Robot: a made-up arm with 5 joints.
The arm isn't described. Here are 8 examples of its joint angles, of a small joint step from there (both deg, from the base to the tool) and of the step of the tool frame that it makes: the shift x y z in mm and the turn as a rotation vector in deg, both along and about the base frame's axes.
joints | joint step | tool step
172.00 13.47 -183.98 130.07 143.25 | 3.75 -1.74 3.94 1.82 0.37 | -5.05 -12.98 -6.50 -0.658 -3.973 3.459
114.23 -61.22 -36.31 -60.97 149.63 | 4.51 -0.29 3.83 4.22 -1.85 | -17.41 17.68 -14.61 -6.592 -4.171 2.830
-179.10 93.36 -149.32 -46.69 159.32 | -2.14 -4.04 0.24 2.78 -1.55 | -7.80 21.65 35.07 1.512 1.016 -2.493
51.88 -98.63 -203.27 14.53 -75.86 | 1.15 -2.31 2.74 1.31 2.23 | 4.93 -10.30 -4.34 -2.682 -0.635 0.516
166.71 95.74 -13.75 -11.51 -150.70 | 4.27 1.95 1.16 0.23 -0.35 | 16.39 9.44 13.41 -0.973 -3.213 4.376
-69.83 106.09 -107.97 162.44 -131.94 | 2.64 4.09 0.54 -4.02 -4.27 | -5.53 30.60 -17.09 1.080 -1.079 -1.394
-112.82 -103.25 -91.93 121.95 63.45 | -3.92 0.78 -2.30 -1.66 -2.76 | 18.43 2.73 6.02 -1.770 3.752 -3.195
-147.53 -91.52 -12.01 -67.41 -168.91 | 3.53 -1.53 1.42 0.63 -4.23 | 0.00 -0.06 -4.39 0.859 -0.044 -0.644
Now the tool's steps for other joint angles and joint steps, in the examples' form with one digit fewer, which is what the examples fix.
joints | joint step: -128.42 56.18 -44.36 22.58 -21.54 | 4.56 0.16 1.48 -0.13 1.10
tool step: 20.0 0.4 -0.7 1.59 -0.38 3.66
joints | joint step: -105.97 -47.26 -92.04 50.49 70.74 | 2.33 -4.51 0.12 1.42 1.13
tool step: 14.1 35.9 5.5 -3.16 -0.33 2.34
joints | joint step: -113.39 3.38 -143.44 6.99 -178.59 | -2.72 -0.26 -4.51 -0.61 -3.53
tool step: 7.1 37.4 12.3 -3.85 4.49 -5.25
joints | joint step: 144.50 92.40 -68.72 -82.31 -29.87 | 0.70 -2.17 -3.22 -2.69 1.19
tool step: -23.7 12.3 22.8 3.79 7.22 0.15
